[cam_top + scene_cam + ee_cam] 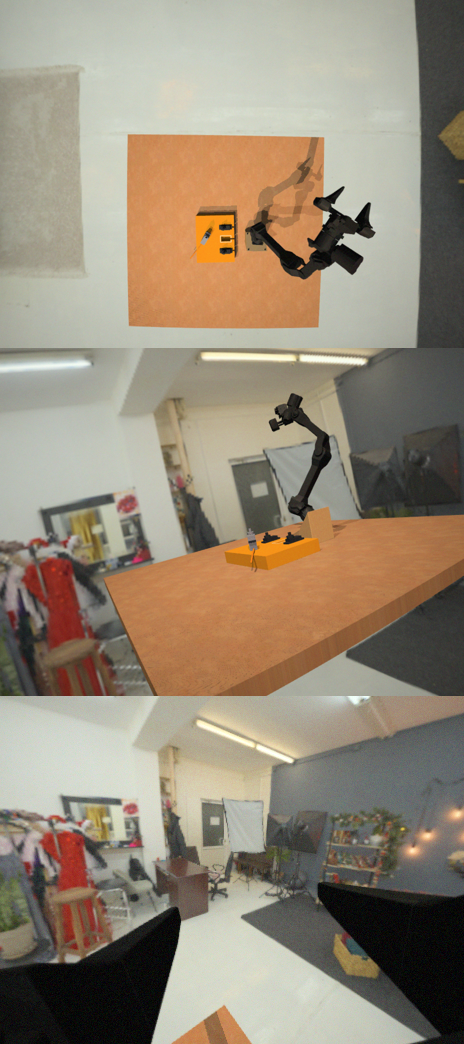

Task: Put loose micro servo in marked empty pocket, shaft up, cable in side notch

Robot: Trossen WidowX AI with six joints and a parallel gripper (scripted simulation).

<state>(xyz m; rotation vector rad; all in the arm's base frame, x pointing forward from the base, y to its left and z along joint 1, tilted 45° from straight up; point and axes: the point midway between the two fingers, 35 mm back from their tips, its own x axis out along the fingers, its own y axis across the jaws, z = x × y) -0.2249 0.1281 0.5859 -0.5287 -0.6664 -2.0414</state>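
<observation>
My gripper tip is now 520 mm short of the orange deck, 380 mm to the right of it and 580 mm above it.
</observation>
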